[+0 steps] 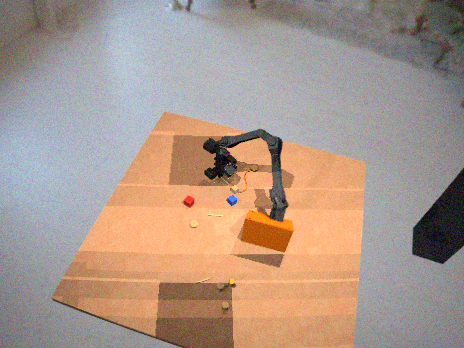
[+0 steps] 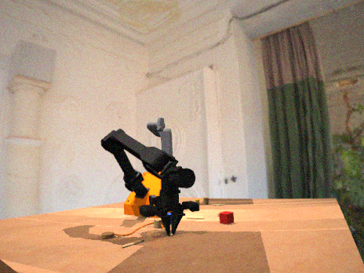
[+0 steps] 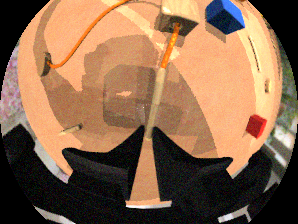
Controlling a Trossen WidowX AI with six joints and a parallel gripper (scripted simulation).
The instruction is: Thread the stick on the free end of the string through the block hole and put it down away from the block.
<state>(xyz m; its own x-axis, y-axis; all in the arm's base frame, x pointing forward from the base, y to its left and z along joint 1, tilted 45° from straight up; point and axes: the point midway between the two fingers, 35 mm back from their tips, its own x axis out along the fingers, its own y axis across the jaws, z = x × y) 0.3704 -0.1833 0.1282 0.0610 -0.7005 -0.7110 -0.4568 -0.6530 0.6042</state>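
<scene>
The thin wooden stick lies 40 mm behind my gripper tip, 20 mm to the left of it and 10 mm above it. From my gripper tip the other things lie so: small wooden block 110 mm behind, 60 mm to the left, 20 mm above; wooden button 150 mm behind, 130 mm to the right, 10 mm above; blue cube 140 mm to the left, 120 mm behind, 20 mm above.
</scene>
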